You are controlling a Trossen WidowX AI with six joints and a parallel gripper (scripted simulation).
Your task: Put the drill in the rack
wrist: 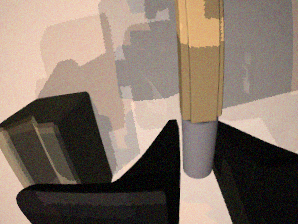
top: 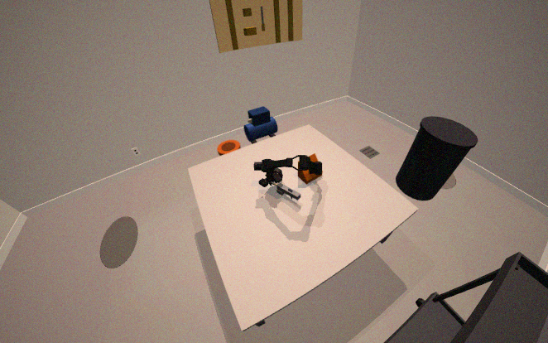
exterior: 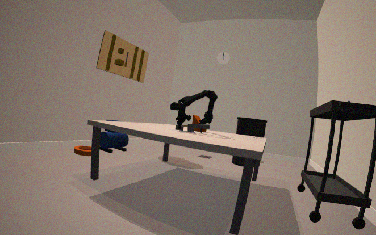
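My gripper tip is 50 mm to the right of the drill, 40 mm below it and 20 mm past it. Also, from my gripper tip: grey rack (60 mm behind, 40 mm to the right, 10 mm above); then grey block (140 mm to the left, 70 mm behind, 40 mm above).
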